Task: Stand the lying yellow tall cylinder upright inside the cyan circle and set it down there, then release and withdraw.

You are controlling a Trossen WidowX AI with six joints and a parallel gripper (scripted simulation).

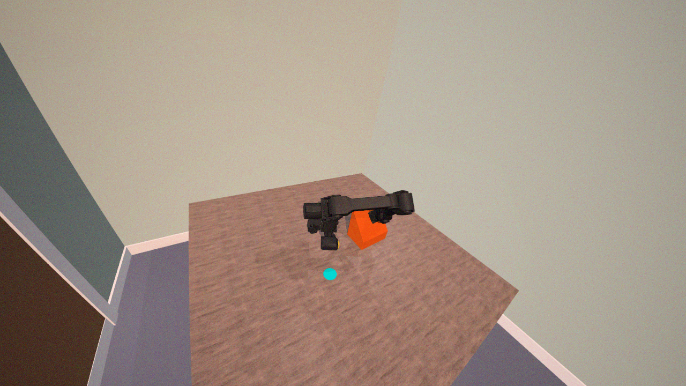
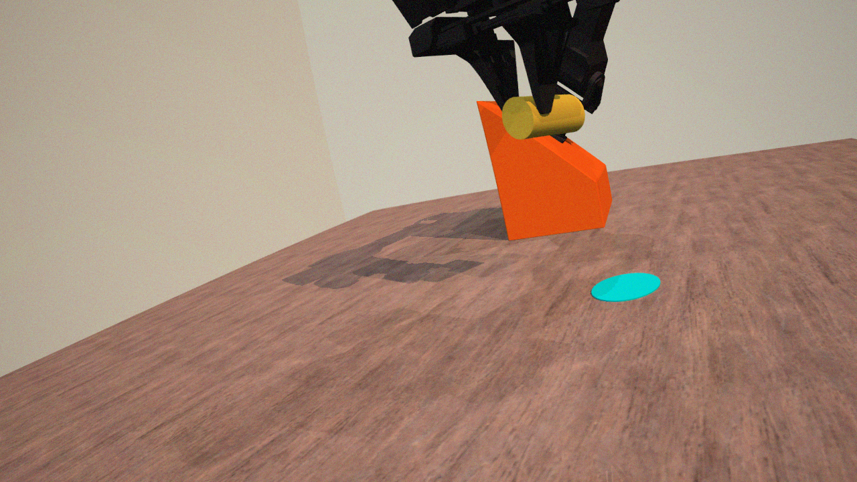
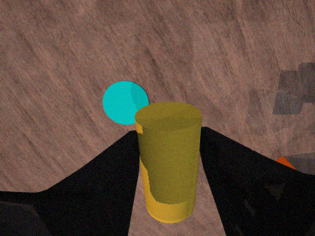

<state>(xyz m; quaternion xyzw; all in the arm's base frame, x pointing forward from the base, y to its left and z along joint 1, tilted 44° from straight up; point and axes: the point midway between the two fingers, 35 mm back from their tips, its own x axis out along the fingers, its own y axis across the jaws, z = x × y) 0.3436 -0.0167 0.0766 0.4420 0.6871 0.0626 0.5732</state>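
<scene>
Right now my gripper tip is 14 cm above the cyan circle and 5 cm to the right of it. From my gripper tip the other things lie so: yellow cylinder 2 cm behind, 1 cm to the left.
</scene>
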